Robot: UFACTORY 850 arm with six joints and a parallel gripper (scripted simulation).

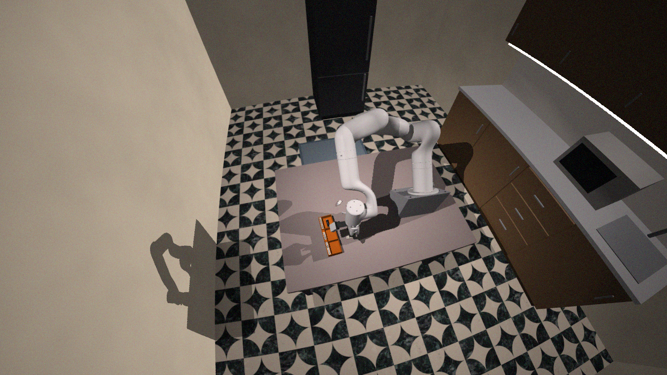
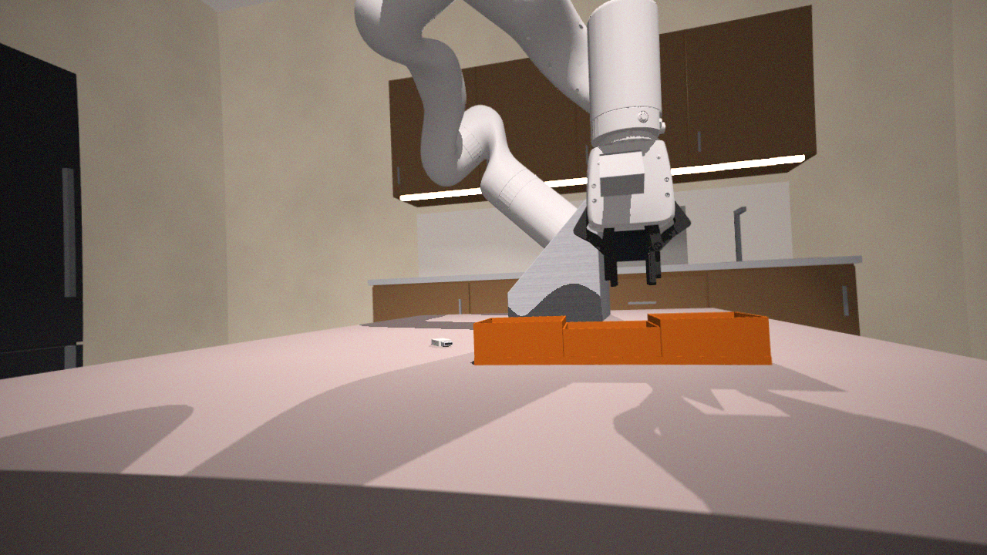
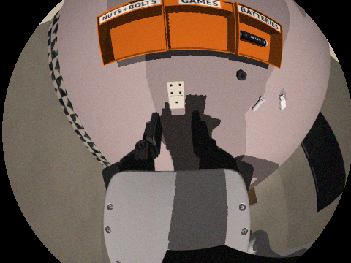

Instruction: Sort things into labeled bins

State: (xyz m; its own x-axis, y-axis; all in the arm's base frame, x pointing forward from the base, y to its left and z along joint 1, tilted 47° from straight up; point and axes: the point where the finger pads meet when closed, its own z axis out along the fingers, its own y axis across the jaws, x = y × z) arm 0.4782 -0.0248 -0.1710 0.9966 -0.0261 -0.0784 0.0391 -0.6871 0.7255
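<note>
Now: the white domino 8 cm below my hand. The rest, counted from my hand: black battery: 12 cm ahead, 11 cm to the right, 8 cm below; then black nut: 5 cm ahead, 11 cm to the right, 9 cm below; then joined orange bins: 12 cm ahead, 3 cm to the right, 7 cm below.
</note>
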